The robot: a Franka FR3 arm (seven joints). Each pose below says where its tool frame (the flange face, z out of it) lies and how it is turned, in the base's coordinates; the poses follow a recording.
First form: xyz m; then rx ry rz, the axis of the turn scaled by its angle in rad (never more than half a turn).
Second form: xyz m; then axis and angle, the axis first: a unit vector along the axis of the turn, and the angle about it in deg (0 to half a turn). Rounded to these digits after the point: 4 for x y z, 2 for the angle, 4 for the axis.
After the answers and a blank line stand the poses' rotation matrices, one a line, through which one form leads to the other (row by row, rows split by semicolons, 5 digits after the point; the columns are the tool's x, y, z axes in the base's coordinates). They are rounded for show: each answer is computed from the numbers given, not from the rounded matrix.
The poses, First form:
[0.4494, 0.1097, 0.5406, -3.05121, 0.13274, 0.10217]
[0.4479, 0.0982, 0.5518, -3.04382, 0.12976, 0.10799]
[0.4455, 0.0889, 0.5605, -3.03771, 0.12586, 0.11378]
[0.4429, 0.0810, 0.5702, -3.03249, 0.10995, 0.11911]
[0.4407, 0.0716, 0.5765, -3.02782, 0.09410, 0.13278]
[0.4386, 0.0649, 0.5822, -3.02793, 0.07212, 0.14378]
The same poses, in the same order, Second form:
[0.4494, 0.1097, 0.5406, -0.9985, 0.0434, 0.0334, 175.08]
[0.4479, 0.0982, 0.5518, -0.9985, 0.0426, 0.0354, 174.67]
[0.4455, 0.0889, 0.5605, -0.9984, 0.0414, 0.0374, 174.32]
[0.4429, 0.0810, 0.5702, -0.9986, 0.0362, 0.0392, 174.00]
[0.4407, 0.0716, 0.5765, -0.9986, 0.0310, 0.0438, 173.73]
[0.4386, 0.0649, 0.5822, -0.9986, 0.0238, 0.0474, 173.73]

0.99400 -0.08945 -0.06292; -0.08372 -0.99256 0.08845; -0.07037 -0.08265 -0.99409
0.99388 -0.08811 -0.06663; -0.08152 -0.99205 0.09583; -0.07454 -0.08981 -0.99317
0.99380 -0.08611 -0.07040; -0.07870 -0.99167 0.10192; -0.07859 -0.09575 -0.99230
0.99432 -0.07621 -0.07433; -0.06801 -0.99190 0.10726; -0.08190 -0.10160 -0.99145
0.99426 -0.06657 -0.08380; -0.05701 -0.99210 0.11174; -0.09058 -0.10632 -0.99020
0.99439 -0.05254 -0.09182; -0.04218 -0.99289 0.11127; -0.09702 -0.10677 -0.98954

